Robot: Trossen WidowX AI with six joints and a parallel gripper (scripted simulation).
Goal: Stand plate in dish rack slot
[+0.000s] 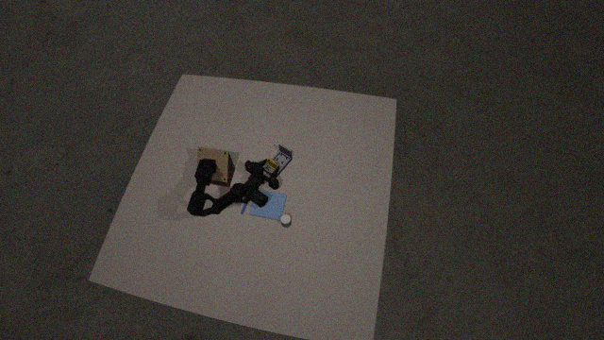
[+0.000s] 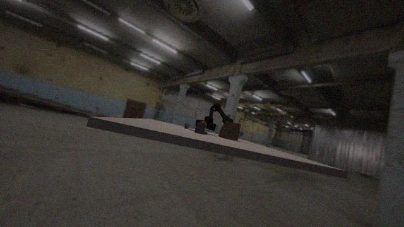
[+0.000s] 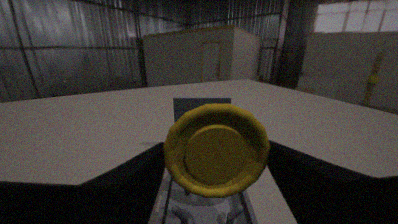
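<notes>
Right now my gripper tip is 1 cm short of the grey dish rack, 3 cm to the right of it and 5 cm above it. The rest, counted from my gripper tip: blue spoon: 10 cm behind, 20 cm to the right, 7 cm below; yellow plate: 1 cm to the right; white cup: 10 cm ahead, 26 cm to the right, 5 cm below.
</notes>
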